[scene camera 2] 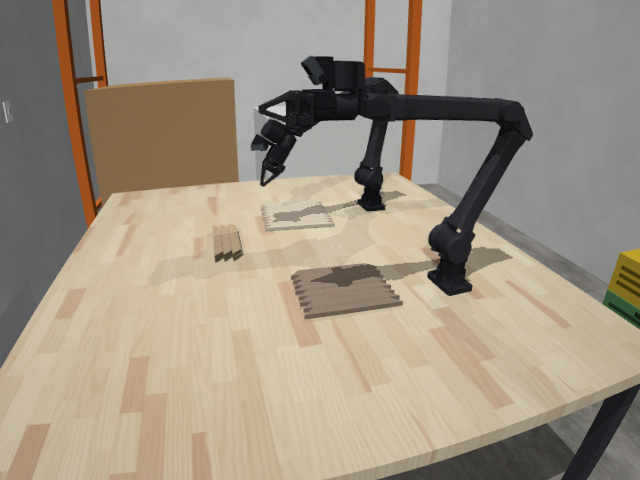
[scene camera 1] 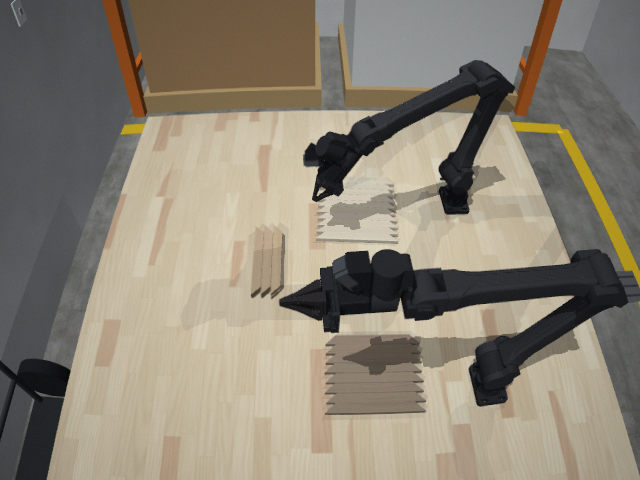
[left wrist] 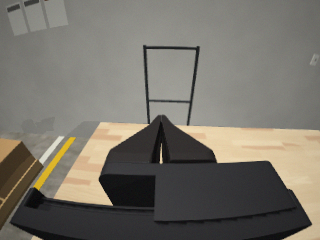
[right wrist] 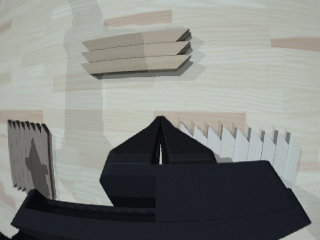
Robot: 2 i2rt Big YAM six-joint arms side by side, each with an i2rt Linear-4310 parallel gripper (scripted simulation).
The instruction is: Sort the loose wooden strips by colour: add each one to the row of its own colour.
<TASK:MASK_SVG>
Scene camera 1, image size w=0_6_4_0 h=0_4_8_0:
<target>my left gripper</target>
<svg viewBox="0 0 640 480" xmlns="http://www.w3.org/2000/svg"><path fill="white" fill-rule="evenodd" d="M279 299L279 306L298 311L318 321L322 321L323 317L324 332L339 333L340 308L337 282L332 266L320 268L320 279L316 279L297 292Z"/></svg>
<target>dark brown strip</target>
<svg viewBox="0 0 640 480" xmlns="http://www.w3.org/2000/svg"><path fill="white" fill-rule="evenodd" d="M420 343L409 334L335 335L325 346L335 346L336 344L402 343L419 345Z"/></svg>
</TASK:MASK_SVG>
